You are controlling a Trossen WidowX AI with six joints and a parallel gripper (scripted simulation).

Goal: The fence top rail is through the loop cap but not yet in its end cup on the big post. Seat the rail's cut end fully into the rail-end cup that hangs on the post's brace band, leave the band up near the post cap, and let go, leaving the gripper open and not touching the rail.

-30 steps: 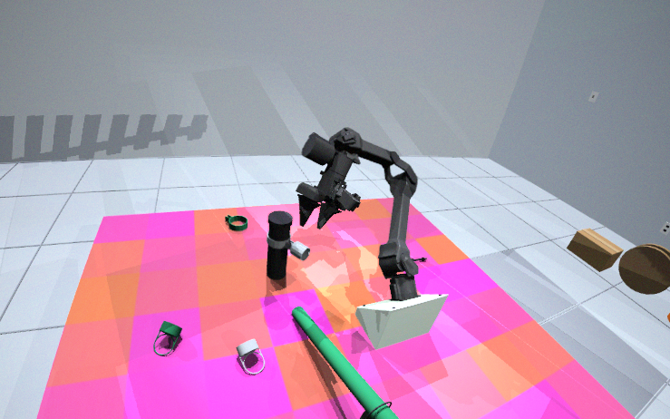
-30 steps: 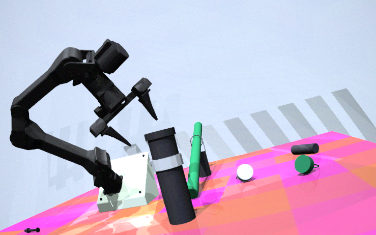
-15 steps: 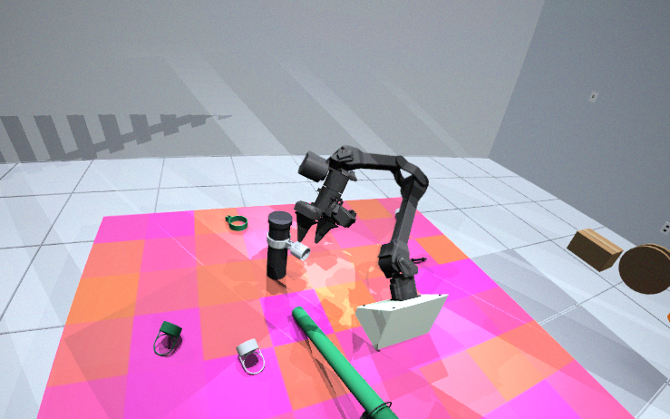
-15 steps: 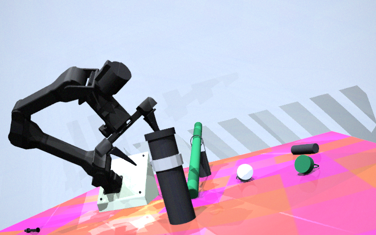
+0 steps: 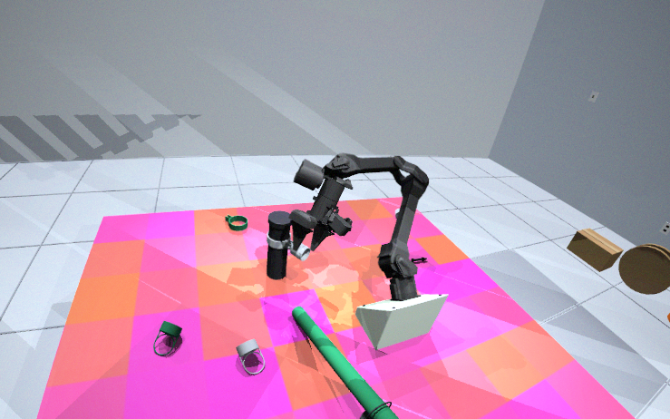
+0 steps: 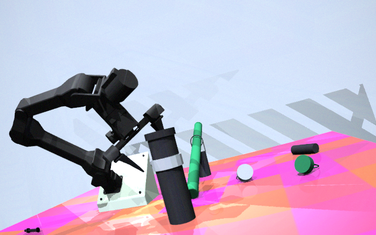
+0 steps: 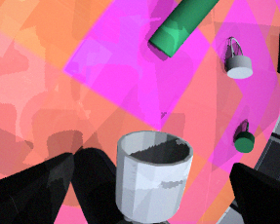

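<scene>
Right now my gripper tip is 3 cm short of the brace band, 4 cm to the left of it and 1 cm above it. Round my gripper tip: bolt: 45 cm behind, 4 cm to the right, 13 cm below.
</scene>
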